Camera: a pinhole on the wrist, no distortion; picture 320 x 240 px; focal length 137.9 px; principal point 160.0 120.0 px. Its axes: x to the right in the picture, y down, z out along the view. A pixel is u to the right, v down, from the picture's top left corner.
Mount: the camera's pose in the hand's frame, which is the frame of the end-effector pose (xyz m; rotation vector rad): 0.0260 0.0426 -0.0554 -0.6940 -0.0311 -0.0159
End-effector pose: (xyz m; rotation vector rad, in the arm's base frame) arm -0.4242 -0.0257 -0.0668 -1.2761 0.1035 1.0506
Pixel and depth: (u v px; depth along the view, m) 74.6 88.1 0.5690
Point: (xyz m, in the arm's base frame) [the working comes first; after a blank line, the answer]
In the camera's frame: -0.3524 -0.1316 0.5690

-1.0384 0.1187 0.0734
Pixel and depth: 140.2 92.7 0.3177
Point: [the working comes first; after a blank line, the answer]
In the camera's frame: -0.0456 -0.0629 0.3177

-0.6819 0.1260 -0.1132
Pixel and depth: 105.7 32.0 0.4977
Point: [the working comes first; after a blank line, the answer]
In the camera's frame: -0.1960 -0.3176 0.4977

-0.8557 0.2792 0.1441
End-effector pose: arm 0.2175 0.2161 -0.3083 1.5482 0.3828 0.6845
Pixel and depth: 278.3 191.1 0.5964
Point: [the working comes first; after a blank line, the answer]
In the camera's frame: 0.5116 0.3075 0.5964

0.6572 0.2996 0.4434
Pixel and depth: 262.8 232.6 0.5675
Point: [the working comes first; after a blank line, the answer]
In the camera's frame: 0.4231 0.4634 0.5675

0.4986 0.3340 0.5250
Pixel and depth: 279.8 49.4 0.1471
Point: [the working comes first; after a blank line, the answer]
In the camera's frame: 0.1278 -0.0753 0.1471

0.3871 0.2137 -0.2011
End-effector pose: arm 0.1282 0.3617 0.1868 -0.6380 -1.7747 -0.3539
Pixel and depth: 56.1 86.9 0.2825
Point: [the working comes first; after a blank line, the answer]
In the camera's frame: -0.2128 -0.0678 0.2825

0.1109 0.5609 -0.0716
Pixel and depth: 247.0 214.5 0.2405
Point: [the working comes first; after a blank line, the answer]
In the camera's frame: 0.1517 0.1648 0.2405

0.2602 0.6795 0.3188
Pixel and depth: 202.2 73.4 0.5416
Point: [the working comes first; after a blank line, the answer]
In the camera's frame: 0.1657 -0.1830 0.5416

-0.1408 0.8647 0.1893
